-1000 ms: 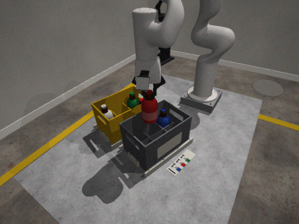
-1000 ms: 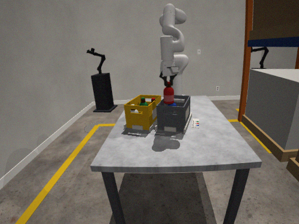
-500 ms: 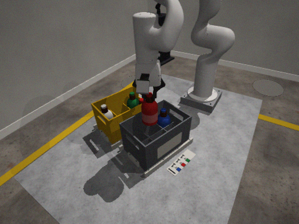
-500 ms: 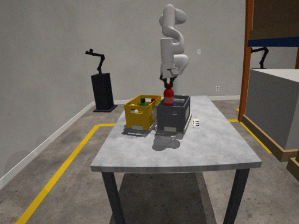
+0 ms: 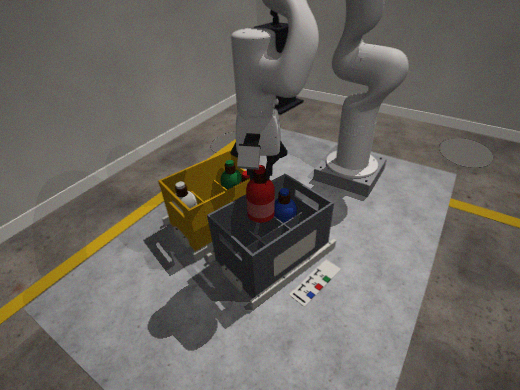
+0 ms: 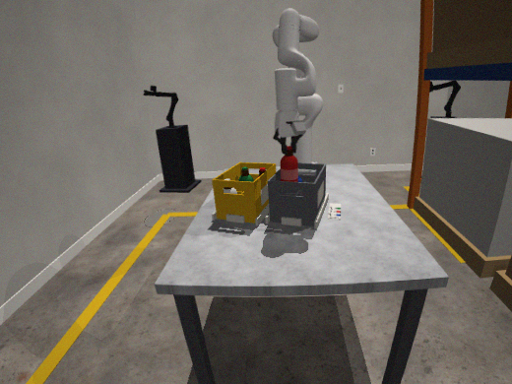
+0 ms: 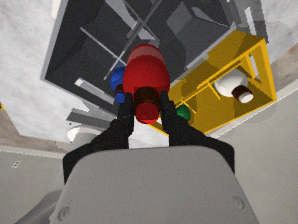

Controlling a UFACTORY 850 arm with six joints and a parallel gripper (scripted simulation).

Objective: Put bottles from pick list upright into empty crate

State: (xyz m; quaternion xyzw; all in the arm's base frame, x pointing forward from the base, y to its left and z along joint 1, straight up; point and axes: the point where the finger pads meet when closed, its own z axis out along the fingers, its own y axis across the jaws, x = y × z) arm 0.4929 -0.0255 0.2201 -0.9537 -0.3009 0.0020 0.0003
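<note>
Right now the red bottle is 7 cm below my hand. Round my hand: grey crate 1 cm ahead, 4 cm to the left, 19 cm below; then blue-label bottle 9 cm behind, 1 cm to the left, 19 cm below; then yellow crate 1 cm behind, 19 cm to the right, 19 cm below.
</note>
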